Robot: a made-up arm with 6 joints.
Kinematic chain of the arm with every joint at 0, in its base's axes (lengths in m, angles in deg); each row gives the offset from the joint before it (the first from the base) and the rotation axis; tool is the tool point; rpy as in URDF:
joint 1: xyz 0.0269 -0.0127 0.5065 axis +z
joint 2: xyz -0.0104 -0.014 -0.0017 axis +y
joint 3: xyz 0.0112 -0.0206 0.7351 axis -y
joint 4: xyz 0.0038 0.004 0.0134 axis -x
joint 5: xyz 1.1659 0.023 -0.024 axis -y
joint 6: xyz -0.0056 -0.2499 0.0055 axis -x
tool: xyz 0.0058 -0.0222 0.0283 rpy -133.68 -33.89 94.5
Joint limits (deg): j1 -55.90..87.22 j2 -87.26..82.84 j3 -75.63..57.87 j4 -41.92..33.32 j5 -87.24..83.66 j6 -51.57..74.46
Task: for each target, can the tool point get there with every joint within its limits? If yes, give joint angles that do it. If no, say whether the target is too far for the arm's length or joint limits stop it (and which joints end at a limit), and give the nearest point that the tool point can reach.
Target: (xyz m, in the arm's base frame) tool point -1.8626 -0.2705 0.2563
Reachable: no: joint limits stop it (at a limit: joint 2, joint 3, joint 4) | nearest point -1.7478 -0.2548 1.0826 | short by 0.834 m
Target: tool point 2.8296 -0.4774 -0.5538
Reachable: no: too far | nearest point 1.8078 -0.3080 0.0042 | short by 1.177 m
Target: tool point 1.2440 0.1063 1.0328
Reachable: yes | joints 19.19 4.46 -6.72 3.46 56.30 -18.53
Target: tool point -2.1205 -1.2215 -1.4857
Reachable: no: too far | nearest point -0.0820 -0.3706 -0.5027 | short by 2.418 m
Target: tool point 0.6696 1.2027 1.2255
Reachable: yes | joints 72.15 16.10 18.99 -17.06 31.75 57.09
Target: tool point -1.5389 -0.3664 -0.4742
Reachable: no: joint limits stop it (at a limit: joint 2, joint 5) | nearest point -0.4017 -0.1095 0.0123 | short by 1.263 m
